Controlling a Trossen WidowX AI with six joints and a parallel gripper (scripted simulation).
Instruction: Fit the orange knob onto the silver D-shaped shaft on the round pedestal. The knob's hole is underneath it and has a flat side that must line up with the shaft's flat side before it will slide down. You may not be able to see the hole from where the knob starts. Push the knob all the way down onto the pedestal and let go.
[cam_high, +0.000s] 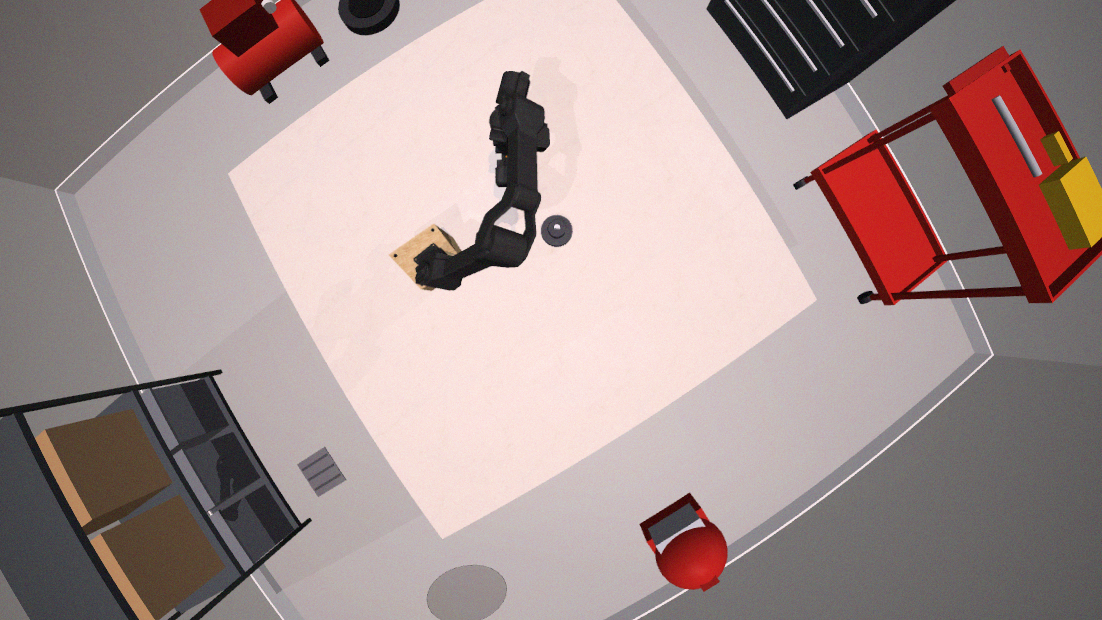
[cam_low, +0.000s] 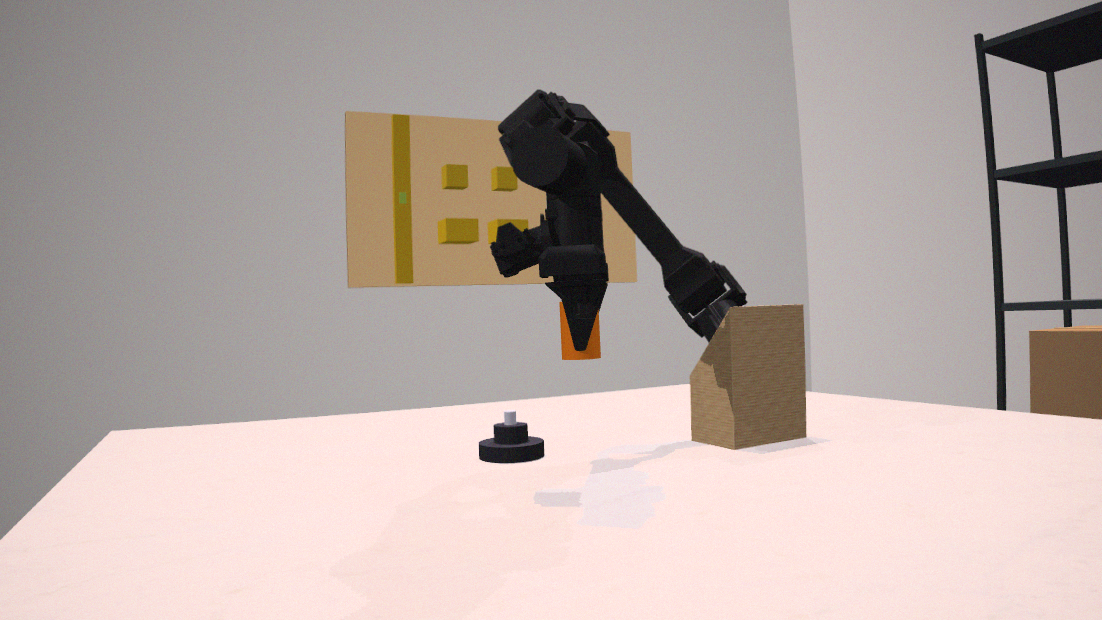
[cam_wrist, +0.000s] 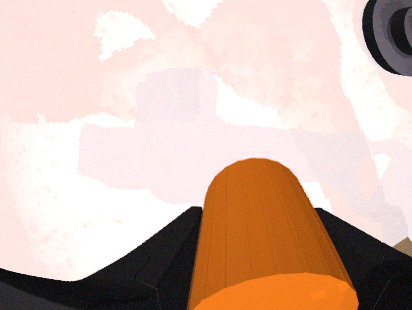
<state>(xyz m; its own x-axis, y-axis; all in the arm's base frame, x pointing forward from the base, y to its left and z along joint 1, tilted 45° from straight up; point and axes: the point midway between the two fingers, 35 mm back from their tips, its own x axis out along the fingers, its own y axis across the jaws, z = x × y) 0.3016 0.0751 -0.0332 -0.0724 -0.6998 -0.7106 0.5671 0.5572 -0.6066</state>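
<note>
My gripper tip is 18 cm to the left of the pedestal and 11 cm above it. Round my gripper tip: knob: 3 cm above.
</note>
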